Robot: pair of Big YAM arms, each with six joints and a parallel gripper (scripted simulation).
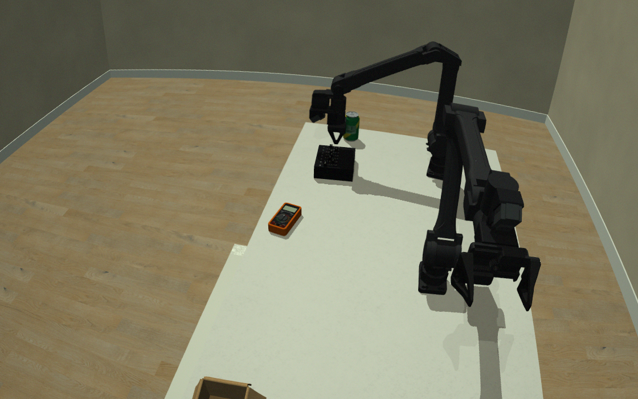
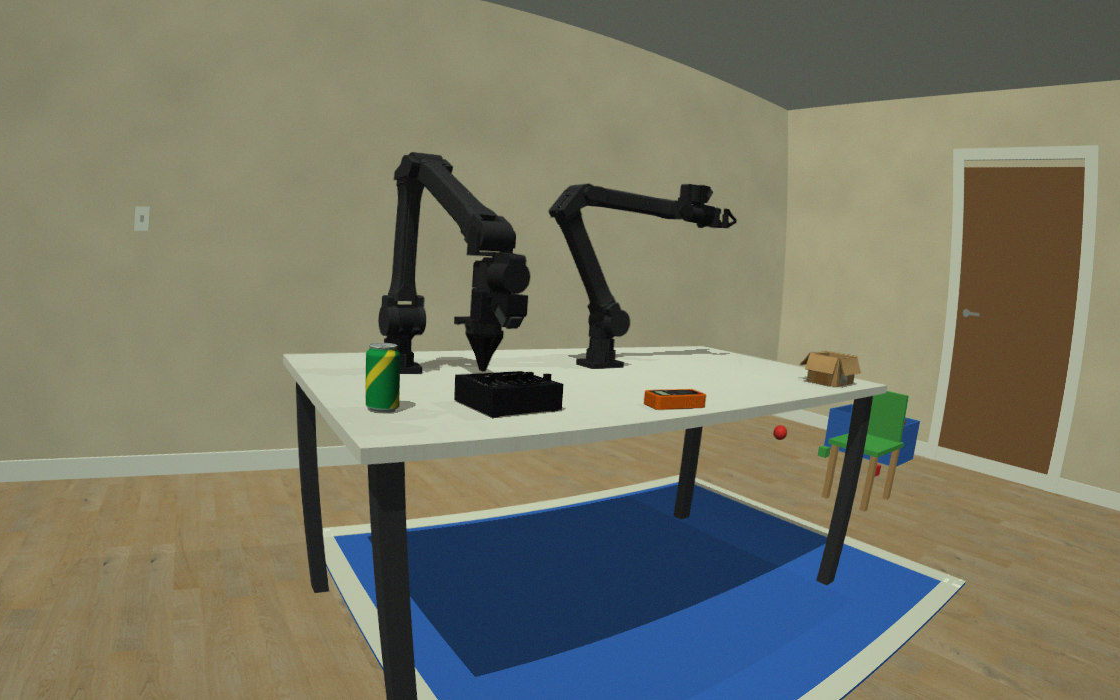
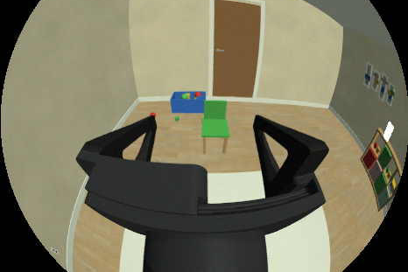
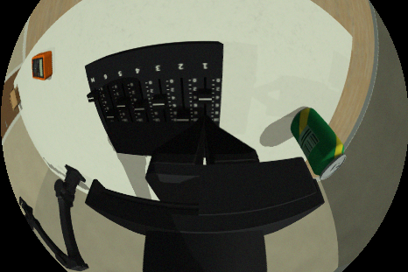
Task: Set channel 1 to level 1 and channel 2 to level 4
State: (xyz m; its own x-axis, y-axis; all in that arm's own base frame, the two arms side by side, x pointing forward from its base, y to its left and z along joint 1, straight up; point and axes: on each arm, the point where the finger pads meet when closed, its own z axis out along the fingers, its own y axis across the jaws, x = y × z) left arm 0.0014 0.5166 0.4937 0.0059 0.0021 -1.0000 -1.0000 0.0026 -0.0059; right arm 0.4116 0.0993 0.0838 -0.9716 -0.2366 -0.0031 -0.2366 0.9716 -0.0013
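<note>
My right hand is 2 cm short of the channel 1 fader cap and 2 cm above it. Round my right hand: orange multimeter 8 cm ahead, 42 cm to the left, 7 cm below; then channel 2 fader cap 1 cm behind, 2 cm to the left, 2 cm below; then can 3 cm behind, 19 cm to the right, 2 cm below.
</note>
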